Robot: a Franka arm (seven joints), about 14 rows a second.
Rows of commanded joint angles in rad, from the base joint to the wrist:
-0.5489, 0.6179, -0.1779, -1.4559, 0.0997, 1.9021, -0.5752
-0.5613, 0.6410, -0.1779, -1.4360, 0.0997, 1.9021, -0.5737
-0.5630, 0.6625, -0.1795, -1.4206, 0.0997, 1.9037, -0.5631
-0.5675, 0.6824, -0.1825, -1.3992, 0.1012, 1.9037, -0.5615
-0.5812, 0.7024, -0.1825, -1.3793, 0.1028, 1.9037, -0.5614
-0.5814, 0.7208, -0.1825, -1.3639, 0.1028, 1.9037, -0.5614
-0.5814, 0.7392, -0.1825, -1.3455, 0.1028, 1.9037, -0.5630
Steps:
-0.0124, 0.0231, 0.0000, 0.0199, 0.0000, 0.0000, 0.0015
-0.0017, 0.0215, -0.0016, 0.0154, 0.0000, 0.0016, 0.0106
-0.0045, 0.0199, -0.0030, 0.0214, 0.0015, 0.0000, 0.0016
-0.0137, 0.0200, 0.0000, 0.0199, 0.0016, 0.0000, 0.0001
-0.0002, 0.0184, 0.0000, 0.0154, 0.0000, 0.0000, 0.0000
0.0000, 0.0184, 0.0000, 0.0184, 0.0000, 0.0000, -0.0016

